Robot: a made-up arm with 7 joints. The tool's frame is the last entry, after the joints.
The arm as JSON. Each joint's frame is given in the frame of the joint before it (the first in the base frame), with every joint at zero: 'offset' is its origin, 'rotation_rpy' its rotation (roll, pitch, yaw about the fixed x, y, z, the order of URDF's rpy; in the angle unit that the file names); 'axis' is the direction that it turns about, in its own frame. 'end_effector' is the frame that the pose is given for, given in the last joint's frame.
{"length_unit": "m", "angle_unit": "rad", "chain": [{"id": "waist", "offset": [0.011, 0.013, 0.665], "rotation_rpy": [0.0, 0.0, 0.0], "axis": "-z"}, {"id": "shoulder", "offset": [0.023, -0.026, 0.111], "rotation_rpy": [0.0, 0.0, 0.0], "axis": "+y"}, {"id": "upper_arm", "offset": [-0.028, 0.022, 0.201], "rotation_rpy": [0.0, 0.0, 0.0], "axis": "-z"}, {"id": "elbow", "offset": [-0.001, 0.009, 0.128], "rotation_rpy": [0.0, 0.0, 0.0], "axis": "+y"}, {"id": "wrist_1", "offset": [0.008, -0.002, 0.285], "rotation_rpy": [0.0, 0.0, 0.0], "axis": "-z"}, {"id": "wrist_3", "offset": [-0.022, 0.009, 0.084], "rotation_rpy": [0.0, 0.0, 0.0], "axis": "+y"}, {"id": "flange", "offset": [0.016, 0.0, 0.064], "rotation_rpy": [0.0, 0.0, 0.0], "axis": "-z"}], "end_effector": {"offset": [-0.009, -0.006, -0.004], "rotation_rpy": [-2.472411, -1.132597, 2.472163]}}
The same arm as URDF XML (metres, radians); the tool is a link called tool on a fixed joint. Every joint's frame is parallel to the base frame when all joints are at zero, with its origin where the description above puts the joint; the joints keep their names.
<robot name="arm">
<joint name="waist" type="continuous"><parent link="base"/><child link="link1"/><origin xyz="0.011 0.013 0.665" rpy="0 0 0"/><axis xyz="0 0 -1"/></joint>
<joint name="shoulder" type="continuous"><parent link="link1"/><child link="link2"/><origin xyz="0.023 -0.026 0.111" rpy="0 0 0"/><axis xyz="0 1 0"/></joint>
<joint name="upper_arm" type="continuous"><parent link="link2"/><child link="link3"/><origin xyz="-0.028 0.022 0.201" rpy="0 0 0"/><axis xyz="0 0 -1"/></joint>
<joint name="elbow" type="continuous"><parent link="link3"/><child link="link4"/><origin xyz="-0.001 0.009 0.128" rpy="0 0 0"/><axis xyz="0 1 0"/></joint>
<joint name="wrist_1" type="continuous"><parent link="link4"/><child link="link5"/><origin xyz="0.008 -0.002 0.285" rpy="0 0 0"/><axis xyz="0 0 -1"/></joint>
<joint name="wrist_3" type="continuous"><parent link="link5"/><child link="link6"/><origin xyz="-0.022 0.009 0.084" rpy="0 0 0"/><axis xyz="0 1 0"/></joint>
<joint name="flange" type="continuous"><parent link="link6"/><child link="link7"/><origin xyz="0.016 0 0.064" rpy="0 0 0"/><axis xyz="0 0 -1"/></joint>
<joint name="tool_joint" type="fixed"><parent link="link7"/><child link="tool"/><origin xyz="-0.009 -0.006 -0.004" rpy="-2.4724 -1.1326 2.4722"/></joint>
<link name="base"/>
<link name="link1"/>
<link name="link2"/>
<link name="link3"/>
<link name="link4"/>
<link name="link5"/>
<link name="link6"/>
<link name="link7"/>
<link name="tool"/>
</robot>

